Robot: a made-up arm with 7 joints. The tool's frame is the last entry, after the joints.
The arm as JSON. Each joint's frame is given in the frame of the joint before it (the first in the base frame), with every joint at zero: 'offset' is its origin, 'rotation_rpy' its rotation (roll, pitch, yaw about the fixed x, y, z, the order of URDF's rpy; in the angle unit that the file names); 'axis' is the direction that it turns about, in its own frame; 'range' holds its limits. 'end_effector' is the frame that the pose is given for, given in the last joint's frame.
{
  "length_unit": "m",
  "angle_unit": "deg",
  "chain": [
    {
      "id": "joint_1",
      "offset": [
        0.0,
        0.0,
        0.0
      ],
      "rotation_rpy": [
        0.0,
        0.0,
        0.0
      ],
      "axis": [
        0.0,
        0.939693,
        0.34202
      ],
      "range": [
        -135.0,
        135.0
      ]
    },
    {
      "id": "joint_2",
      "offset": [
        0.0,
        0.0,
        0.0
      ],
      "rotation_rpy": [
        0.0,
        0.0,
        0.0
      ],
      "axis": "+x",
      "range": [
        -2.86,
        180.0
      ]
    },
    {
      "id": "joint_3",
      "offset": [
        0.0,
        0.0,
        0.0
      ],
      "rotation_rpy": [
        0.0,
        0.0,
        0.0
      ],
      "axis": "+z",
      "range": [
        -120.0,
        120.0
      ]
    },
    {
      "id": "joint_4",
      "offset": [
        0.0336,
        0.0,
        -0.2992
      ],
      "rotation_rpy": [
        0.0,
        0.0,
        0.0
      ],
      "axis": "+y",
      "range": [
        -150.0,
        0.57
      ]
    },
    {
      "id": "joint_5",
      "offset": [
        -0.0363,
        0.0,
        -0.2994
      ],
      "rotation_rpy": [
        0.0,
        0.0,
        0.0
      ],
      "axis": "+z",
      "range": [
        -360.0,
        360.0
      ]
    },
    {
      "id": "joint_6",
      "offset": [
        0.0,
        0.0,
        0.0
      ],
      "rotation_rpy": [
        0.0,
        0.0,
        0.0
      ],
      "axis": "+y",
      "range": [
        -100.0,
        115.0
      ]
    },
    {
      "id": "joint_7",
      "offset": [
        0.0,
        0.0,
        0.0
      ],
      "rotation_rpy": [
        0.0,
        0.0,
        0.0
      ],
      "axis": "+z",
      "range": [
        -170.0,
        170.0
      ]
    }
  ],
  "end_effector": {
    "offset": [
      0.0,
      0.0,
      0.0
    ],
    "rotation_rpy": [
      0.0,
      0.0,
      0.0
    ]
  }
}
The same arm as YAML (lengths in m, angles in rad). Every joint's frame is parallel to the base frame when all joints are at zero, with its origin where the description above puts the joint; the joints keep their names.
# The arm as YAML. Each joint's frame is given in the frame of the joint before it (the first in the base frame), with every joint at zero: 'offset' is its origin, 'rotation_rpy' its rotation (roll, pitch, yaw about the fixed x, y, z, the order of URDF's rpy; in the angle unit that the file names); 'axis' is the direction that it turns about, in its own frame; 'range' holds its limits. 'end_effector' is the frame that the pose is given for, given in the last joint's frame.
length_unit: m
angle_unit: rad
chain:
  - id: joint_1
    offset: [0.0, 0.0, 0.0]
    rotation_rpy: [0.0, 0.0, 0.0]
    axis: [0.0, 0.9397, 0.342]
    range: [-2.3562, 2.3562]
  - id: joint_2
    offset: [0.0, 0.0, 0.0]
    rotation_rpy: [0.0, 0.0, 0.0]
    axis: [1.0, 0.0, 0.0]
    range: [-0.0499, 3.1416]
  - id: joint_3
    offset: [0.0, 0.0, 0.0]
    rotation_rpy: [0.0, 0.0, 0.0]
    axis: [0.0, 0.0, 1.0]
    range: [-2.0944, 2.0944]
  - id: joint_4
    offset: [0.0336, 0.0, -0.2992]
    rotation_rpy: [0.0, 0.0, 0.0]
    axis: [0.0, 1.0, 0.0]
    range: [-2.618, 0.0099]
  - id: joint_5
    offset: [-0.0363, 0.0, -0.2994]
    rotation_rpy: [0.0, 0.0, 0.0]
    axis: [0.0, 0.0, 1.0]
    range: [-6.2832, 6.2832]
  - id: joint_6
    offset: [0.0, 0.0, 0.0]
    rotation_rpy: [0.0, 0.0, 0.0]
    axis: [0.0, 1.0, 0.0]
    range: [-1.7453, 2.0071]
  - id: joint_7
    offset: [0.0, 0.0, 0.0]
    rotation_rpy: [0.0, 0.0, 0.0]
    axis: [0.0, 0.0, 1.0]
    range: [-2.9671, 2.9671]
end_effector:
  offset: [0.0, 0.0, 0.0]
  rotation_rpy: [0.0, 0.0, 0.0]

